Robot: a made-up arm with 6 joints.
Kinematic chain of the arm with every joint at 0, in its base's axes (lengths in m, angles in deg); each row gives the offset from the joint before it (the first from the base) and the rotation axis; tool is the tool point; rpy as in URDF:
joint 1: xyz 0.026 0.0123 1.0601 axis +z
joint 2: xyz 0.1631 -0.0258 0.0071 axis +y
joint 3: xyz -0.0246 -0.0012 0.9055 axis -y
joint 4: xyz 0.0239 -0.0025 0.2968 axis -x
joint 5: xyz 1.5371 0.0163 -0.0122 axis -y
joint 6: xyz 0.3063 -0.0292 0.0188 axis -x
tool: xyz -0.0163 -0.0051 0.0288 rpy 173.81 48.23 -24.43
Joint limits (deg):
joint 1: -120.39..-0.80
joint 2: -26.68..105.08
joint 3: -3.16..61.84
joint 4: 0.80..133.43
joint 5: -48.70..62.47
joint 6: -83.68..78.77
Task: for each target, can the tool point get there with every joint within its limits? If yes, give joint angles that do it. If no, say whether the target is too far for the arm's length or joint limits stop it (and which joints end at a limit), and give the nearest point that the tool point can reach.
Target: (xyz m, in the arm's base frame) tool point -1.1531 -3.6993 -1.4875
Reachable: no: too far | nearest point -0.7310 -2.3707 -0.3417 | short by 1.804 m
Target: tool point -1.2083 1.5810 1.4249
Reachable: no: joint limits stop it (at a limit: joint 2, joint 3, joint 4, joint 5) | nearest point -0.4611 0.6314 3.5317 | short by 2.429 m
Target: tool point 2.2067 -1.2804 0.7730
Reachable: yes | joints -31.40 54.04 13.35 34.12 24.97 -18.40
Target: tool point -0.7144 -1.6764 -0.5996
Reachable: yes | joints -109.84 89.10 12.72 97.42 -23.77 -52.80
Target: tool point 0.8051 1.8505 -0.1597
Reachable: no: joint limits stop it (at a limit: joint 1, joint 3, joint 5) | nearest point 1.0372 0.2304 -0.6891 | short by 1.720 m
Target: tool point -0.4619 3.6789 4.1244
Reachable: no: too far | nearest point -0.0779 0.7931 3.5324 | short by 2.971 m
